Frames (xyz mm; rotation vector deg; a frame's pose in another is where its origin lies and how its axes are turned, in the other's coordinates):
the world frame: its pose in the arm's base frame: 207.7 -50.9 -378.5 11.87 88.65 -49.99
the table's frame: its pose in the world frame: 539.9 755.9 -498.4 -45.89 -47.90 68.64
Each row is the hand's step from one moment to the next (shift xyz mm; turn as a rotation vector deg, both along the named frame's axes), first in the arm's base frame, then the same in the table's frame.
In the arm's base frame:
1: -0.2 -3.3 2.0 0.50 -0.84 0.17
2: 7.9 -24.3 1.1 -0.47 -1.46 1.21
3: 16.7 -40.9 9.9 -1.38 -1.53 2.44
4: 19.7 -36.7 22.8 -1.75 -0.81 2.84
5: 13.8 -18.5 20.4 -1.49 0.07 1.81
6: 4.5 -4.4 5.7 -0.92 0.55 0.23
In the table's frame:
1: -3.0 -2.1 1.2 -0.23 -0.89 0.37
2: -8.8 -23.7 3.7 -1.74 -0.66 0.59
3: -16.8 -39.3 14.8 -3.02 0.06 1.03
4: -19.4 -33.7 27.2 -3.08 0.95 1.19
5: -12.0 -16.4 23.2 -1.88 1.27 0.58
6: -2.5 -4.3 6.9 -0.42 0.96 -0.32

